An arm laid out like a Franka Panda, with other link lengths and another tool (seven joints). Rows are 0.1 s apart.
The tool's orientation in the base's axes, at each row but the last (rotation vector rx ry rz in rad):
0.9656 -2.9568 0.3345
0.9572 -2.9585 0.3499
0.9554 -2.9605 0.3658
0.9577 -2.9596 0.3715
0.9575 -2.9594 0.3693
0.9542 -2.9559 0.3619
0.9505 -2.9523 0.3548
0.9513 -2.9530 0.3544
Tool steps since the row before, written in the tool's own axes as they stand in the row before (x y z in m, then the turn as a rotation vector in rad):
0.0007 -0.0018 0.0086 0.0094 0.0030 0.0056
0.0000 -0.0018 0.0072 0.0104 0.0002 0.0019
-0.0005 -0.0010 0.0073 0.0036 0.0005 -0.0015
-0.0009 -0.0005 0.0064 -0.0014 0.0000 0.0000
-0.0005 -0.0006 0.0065 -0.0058 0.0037 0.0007
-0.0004 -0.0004 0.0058 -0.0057 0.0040 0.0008
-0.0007 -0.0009 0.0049 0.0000 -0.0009 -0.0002
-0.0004 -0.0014 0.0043 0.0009 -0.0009 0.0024
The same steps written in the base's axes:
0.0009 -0.0036 -0.0080 -0.0091 -0.0043 -0.0053
0.0015 -0.0030 -0.0066 -0.0085 -0.0063 -0.0011
0.0014 -0.0021 -0.0069 -0.0033 -0.0013 0.0016
0.0014 -0.0013 -0.0062 0.0011 0.0008 -0.0001
0.0012 -0.0016 -0.0062 0.0026 0.0061 -0.0020
0.0009 -0.0014 -0.0056 0.0024 0.0062 -0.0021
0.0013 -0.0014 -0.0046 0.0005 -0.0007 0.0004
0.0014 -0.0018 -0.0039 -0.0001 -0.0018 -0.0021

